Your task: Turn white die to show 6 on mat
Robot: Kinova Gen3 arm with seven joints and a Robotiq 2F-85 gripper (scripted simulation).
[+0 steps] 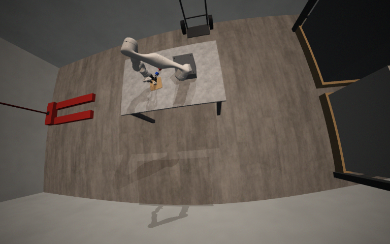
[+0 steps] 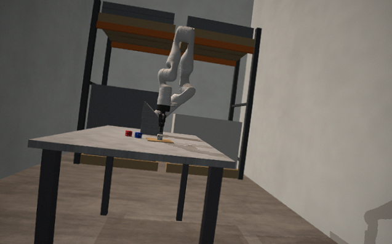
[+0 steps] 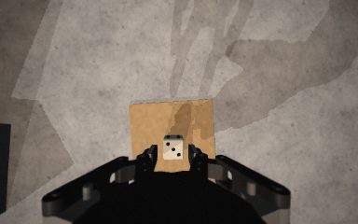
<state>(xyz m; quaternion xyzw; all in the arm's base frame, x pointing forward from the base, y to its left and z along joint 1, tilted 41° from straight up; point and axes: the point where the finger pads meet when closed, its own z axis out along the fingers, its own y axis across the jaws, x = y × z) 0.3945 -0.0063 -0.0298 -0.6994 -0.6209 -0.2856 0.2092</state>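
Right now my hand is 4 cm above the white die. The rest, counted from my hand: tan mat: 6 cm below; then red die: 17 cm to the right, 8 cm behind, 5 cm below; then blue die: 12 cm to the right, 5 cm below, 4 cm behind.
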